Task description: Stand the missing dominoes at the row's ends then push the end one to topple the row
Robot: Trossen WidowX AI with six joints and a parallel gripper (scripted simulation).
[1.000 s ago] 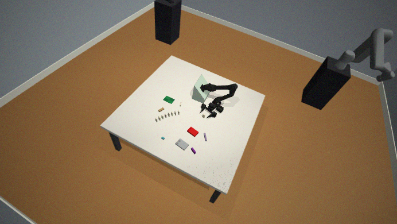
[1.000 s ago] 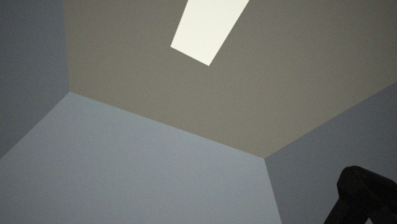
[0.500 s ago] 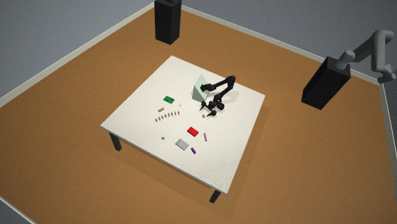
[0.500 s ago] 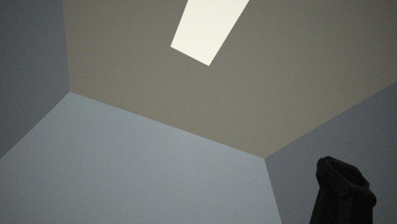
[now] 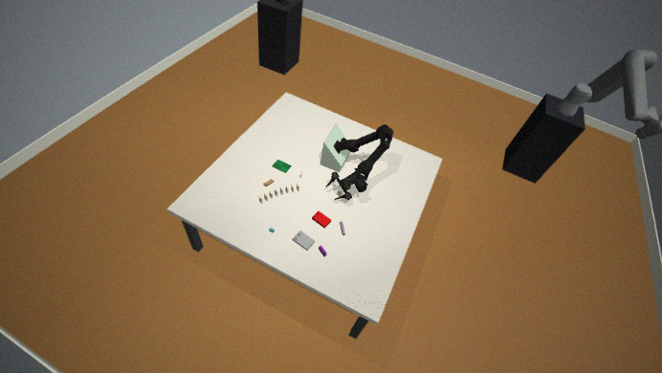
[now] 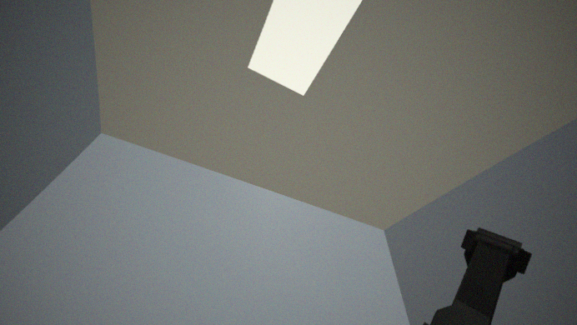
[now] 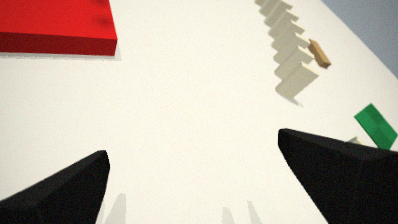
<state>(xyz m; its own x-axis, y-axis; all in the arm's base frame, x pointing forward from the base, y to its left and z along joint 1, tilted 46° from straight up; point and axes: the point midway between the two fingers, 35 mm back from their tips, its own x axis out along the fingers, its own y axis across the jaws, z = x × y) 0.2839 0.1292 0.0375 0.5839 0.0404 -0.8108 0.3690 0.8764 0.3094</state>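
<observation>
Now: the green tile 80 mm behind my gripper tip, 380 mm to the right of it and 60 mm below it. Round my gripper tip: purple block: 340 mm ahead, 120 mm to the left, 40 mm below; grey slab: 330 mm ahead, 50 mm below; red block: 160 mm ahead, 30 mm to the left, 50 mm below.
</observation>
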